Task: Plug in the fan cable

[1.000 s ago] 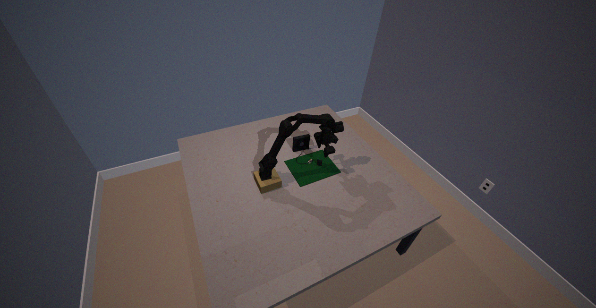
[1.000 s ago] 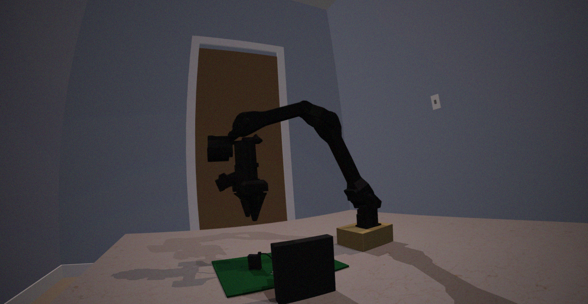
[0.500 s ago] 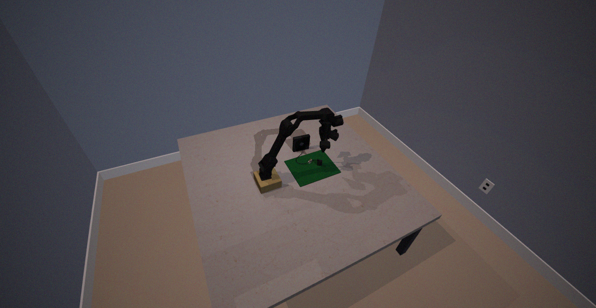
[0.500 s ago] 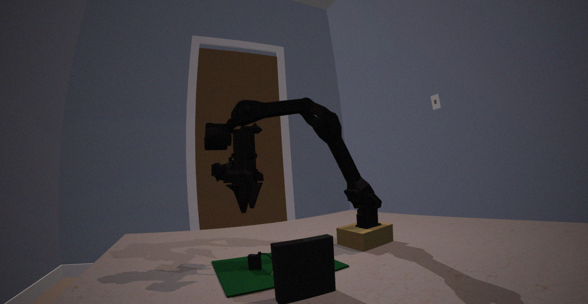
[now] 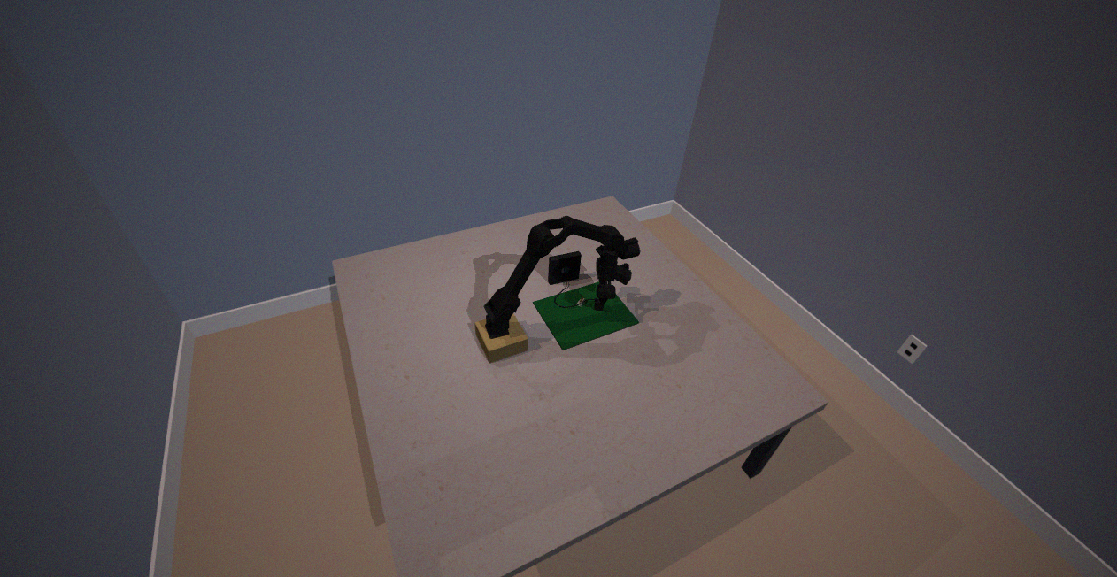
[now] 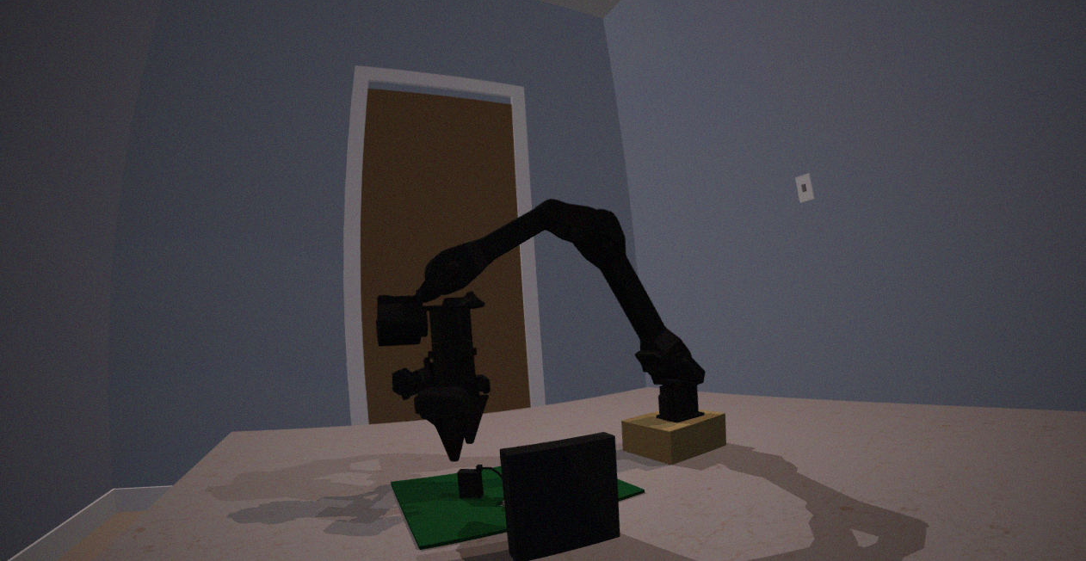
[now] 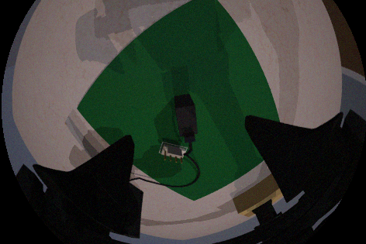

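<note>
The black fan plug is 5 cm below my gripper tip and 1 cm behind it. The rest, counted from my gripper tip: green board: 8 cm below, 6 cm behind; black fan: 18 cm to the left, 6 cm behind, 1 cm below; pale four-pin header: 7 cm below, 5 cm to the left, 5 cm behind.
</note>
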